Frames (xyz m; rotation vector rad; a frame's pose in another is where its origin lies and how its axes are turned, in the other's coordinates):
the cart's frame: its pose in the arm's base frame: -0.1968 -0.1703 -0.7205 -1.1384 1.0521 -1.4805
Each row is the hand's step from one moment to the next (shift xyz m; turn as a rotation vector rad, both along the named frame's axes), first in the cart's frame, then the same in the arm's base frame.
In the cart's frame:
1: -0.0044 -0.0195 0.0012 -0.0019 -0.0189 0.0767
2: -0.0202 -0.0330 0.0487 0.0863 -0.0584 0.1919
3: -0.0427 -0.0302 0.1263 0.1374 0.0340 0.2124
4: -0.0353 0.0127 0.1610 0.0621 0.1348 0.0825
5: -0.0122 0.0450 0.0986 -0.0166 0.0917 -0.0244
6: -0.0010 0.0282 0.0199 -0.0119 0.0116 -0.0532
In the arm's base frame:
1: -0.0018 0.0076 0.0185 0.0718 -0.0008 0.0329
2: 0.0439 0.0217 0.0383 0.1680 -0.0895 0.1070
3: 0.1227 0.0374 0.0472 0.1991 -0.1570 0.0292
4: 0.1635 0.0202 0.0135 0.0981 -0.0903 -0.1051
5: 0.1058 -0.0032 -0.0264 -0.0057 0.0025 -0.0961
6: 0.0246 -0.0053 -0.0236 -0.0487 0.0138 -0.0234

